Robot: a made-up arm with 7 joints. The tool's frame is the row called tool. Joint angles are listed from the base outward. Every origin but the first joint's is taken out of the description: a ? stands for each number. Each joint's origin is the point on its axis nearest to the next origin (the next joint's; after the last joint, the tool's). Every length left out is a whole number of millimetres.
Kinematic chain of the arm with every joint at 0, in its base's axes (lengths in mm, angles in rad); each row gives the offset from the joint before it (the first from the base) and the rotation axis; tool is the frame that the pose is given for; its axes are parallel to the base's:
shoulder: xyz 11 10 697 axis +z
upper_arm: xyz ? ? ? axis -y
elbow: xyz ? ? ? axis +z
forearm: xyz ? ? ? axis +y
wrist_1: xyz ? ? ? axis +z
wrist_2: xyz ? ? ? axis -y
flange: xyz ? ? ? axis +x
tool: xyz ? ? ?
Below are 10 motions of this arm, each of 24 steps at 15 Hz.
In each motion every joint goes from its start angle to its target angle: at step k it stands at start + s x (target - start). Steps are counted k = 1, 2, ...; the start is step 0. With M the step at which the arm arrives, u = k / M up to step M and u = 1 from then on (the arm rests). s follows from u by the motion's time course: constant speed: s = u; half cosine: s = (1 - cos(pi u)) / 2; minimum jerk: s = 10 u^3 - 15 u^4 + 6 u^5.
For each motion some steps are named. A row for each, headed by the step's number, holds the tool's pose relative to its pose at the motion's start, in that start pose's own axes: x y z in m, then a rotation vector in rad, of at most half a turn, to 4 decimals.
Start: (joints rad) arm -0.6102 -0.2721 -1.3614 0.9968 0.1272 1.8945 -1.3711
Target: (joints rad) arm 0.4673 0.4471 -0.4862 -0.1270 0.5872 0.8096 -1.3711
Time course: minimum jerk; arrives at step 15
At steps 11, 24:
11: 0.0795 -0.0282 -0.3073 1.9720 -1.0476 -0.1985
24: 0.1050 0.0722 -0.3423 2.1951 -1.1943 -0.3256

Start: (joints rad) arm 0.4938 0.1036 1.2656 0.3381 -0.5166 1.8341 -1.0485
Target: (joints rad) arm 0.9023 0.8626 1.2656 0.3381 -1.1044 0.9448 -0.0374
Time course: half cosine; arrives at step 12
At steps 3, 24:
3: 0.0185 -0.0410 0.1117 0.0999 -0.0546 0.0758
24: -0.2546 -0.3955 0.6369 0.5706 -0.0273 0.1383

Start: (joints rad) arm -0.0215 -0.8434 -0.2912 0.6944 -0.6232 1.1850 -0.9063
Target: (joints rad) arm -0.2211 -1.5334 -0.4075 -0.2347 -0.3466 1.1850 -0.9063
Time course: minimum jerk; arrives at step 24
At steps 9, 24:
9: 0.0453 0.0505 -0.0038 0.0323 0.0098 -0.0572
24: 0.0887 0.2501 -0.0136 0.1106 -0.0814 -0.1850

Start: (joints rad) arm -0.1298 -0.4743 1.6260 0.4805 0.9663 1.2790 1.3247
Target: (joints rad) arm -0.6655 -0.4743 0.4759 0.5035 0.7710 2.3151 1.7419
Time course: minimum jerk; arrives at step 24
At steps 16, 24:
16: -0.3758 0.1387 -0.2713 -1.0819 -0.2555 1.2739
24: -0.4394 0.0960 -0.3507 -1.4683 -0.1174 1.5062

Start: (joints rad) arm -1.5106 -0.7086 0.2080 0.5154 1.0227 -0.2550 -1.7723
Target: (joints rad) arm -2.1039 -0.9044 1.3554 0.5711 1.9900 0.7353 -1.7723
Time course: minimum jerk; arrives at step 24
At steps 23, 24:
23: -0.0355 0.1189 0.0716 0.3130 -1.6639 -1.0708
24: -0.0356 0.1191 0.0718 0.3136 -1.6651 -1.0710

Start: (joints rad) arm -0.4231 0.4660 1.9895 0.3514 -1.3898 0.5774 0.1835
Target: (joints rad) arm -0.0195 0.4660 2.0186 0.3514 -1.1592 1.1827 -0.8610
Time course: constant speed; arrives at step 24
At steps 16, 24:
16: -0.1090 -0.2013 -0.0458 -0.3533 -0.5886 0.1280
24: -0.1416 -0.3010 -0.0986 -0.4613 -0.8832 0.0004

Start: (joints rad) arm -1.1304 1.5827 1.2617 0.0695 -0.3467 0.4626 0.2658
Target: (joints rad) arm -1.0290 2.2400 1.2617 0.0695 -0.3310 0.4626 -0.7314
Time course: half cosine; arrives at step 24
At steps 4, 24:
4: -0.0322 0.0332 0.0038 -0.0951 -0.0286 0.0190
24: -0.5248 0.4383 -0.1268 -1.4147 -0.5355 0.0416

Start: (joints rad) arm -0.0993 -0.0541 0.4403 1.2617 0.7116 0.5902 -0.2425
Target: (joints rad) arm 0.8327 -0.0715 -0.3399 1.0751 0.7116 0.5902 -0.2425
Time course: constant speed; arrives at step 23
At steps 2, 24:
2: 0.0059 0.0058 0.0097 -0.0152 -0.0037 0.0105
24: 0.0764 0.1160 0.0943 -0.1876 -0.0542 0.1255

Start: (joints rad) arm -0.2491 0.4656 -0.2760 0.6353 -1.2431 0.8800 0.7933
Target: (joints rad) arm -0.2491 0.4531 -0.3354 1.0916 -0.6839 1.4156 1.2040
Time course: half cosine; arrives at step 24
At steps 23, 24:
23: 0.0988 0.0232 -0.1942 0.7075 0.3422 0.4777
24: 0.0992 0.0231 -0.1951 0.7112 0.3439 0.4786

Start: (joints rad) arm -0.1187 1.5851 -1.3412 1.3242 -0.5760 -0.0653 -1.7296
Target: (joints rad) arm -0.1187 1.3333 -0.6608 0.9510 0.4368 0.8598 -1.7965
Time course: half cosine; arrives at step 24
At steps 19, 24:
19: -0.2529 0.0602 0.3053 -0.3322 -0.9370 -1.2276
24: -0.2569 0.0706 0.3389 -0.3246 -1.0933 -1.3043

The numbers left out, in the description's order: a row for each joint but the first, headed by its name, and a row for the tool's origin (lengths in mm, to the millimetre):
upper_arm: -17 -96 0
elbow: 13 0 505
forearm: 29 87 0
wrist_1: -20 0 434
wrist_2: -30 -164 0
flange: -4 0 172
tool: 0 -6 -29

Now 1 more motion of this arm.
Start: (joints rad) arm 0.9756 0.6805 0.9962 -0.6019 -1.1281 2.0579 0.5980
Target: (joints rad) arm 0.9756 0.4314 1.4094 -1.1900 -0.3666 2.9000 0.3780
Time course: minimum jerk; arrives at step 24
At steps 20, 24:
20: -0.4042 -0.2482 -0.0907 -0.2111 -1.1771 -0.5745
24: -0.4173 -0.2507 -0.0963 -0.2398 -1.2208 -0.5967

